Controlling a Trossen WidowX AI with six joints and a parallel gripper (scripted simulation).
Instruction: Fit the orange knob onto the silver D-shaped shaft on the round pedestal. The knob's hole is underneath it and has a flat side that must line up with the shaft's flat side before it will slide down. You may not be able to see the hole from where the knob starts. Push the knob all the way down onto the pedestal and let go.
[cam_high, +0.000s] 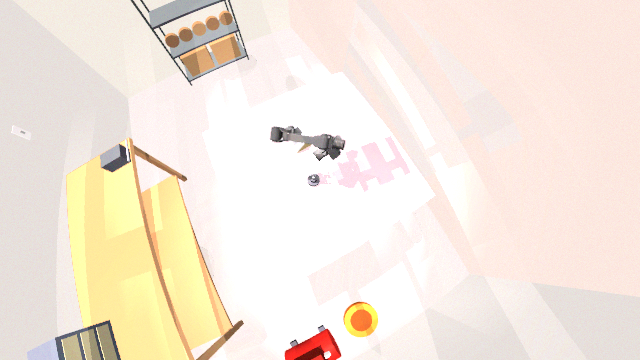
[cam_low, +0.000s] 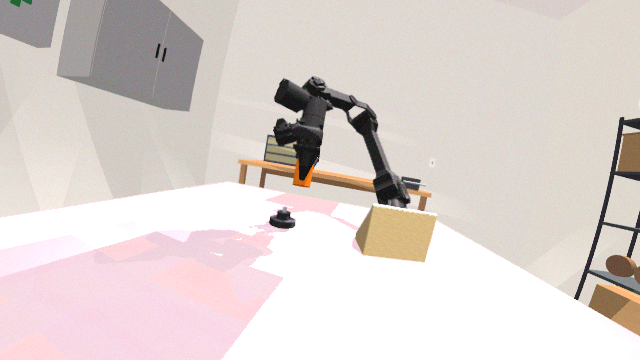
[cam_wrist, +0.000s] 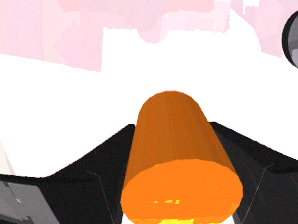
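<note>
Right now the dark round pedestal is 4 cm ahead of my gripper tip, 16 cm to the right of it and 13 cm below it. Round my gripper tip: orange knob 1 cm to the right, 3 cm above.
</note>
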